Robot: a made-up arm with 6 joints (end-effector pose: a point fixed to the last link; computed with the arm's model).
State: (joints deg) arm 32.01 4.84 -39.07 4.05 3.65 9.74
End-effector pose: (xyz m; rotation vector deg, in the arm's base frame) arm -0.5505 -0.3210 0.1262 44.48 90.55 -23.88
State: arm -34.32 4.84 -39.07 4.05 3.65 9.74
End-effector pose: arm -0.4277 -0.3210 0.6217 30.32 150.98 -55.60
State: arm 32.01 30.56 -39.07 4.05 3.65 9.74
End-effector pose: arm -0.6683 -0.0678 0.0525 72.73 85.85 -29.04
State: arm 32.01 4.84 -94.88 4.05 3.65 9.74
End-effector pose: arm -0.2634 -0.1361 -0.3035 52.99 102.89 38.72
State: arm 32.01 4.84 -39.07 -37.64 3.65 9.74
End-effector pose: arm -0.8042 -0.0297 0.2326 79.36 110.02 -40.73
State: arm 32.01 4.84 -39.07 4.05 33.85 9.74
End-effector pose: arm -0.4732 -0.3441 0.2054 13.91 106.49 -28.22
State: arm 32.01 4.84 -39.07 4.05 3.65 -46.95
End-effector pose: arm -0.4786 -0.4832 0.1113 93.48 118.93 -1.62
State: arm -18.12 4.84 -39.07 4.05 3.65 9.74
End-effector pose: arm -0.5104 -0.3210 0.5194 35.36 136.55 -47.43
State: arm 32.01 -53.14 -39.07 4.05 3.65 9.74
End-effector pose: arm -0.0474 -0.5298 0.4407 -18.61 88.37 -10.32
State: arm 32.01 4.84 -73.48 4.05 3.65 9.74
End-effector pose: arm -0.3650 -0.2666 -0.1618 50.68 100.11 14.04
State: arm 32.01 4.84 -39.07 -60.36 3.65 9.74
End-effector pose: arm -0.8491 0.1396 0.3688 99.72 118.29 -50.46
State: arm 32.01 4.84 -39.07 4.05 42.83 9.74
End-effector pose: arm -0.4452 -0.3416 0.2244 4.29 110.33 -29.28
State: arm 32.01 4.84 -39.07 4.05 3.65 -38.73
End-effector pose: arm -0.4857 -0.4606 0.1240 86.13 115.47 -5.50
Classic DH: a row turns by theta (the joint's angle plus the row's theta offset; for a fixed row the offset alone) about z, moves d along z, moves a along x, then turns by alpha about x. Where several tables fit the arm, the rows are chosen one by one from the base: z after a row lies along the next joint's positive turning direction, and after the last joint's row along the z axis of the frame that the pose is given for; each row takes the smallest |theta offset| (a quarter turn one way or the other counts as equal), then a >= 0, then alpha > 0; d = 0 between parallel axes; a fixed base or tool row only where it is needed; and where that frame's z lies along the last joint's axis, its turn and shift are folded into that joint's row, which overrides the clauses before.
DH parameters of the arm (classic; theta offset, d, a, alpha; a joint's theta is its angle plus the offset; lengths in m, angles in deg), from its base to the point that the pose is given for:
base (fixed): 0 0.28 -0.11 90
joint 1: 0 -0.11 0.03 90
joint 2: -90 -0.02 0.11 90
joint 3: 0 0.07 0.02 90
joint 4: -86.81 0.3383 -0.3162 -74.52
joint 5: -40.81 -0.5861 -0.0642 69.55
joint 6: 23.89 0.2524 0.1655 113.94
tool (fixed): -159.02 -0.0965 0 0

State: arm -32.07 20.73 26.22 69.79 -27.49 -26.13
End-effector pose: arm 0.3516 -0.1875 0.7577 1.71 133.44 -55.97
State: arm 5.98 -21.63 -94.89 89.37 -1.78 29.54
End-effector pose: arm 0.3153 0.0013 -0.1373 20.30 37.93 60.92
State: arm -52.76 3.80 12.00 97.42 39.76 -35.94
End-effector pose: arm 0.5803 0.1984 0.1957 -103.08 133.58 -26.70
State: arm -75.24 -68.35 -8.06 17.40 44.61 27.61
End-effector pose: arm 0.3630 -0.2682 0.1056 -102.16 107.93 64.61
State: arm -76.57 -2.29 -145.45 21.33 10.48 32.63
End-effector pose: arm -0.7575 0.3713 0.4641 -118.66 -123.22 -17.60
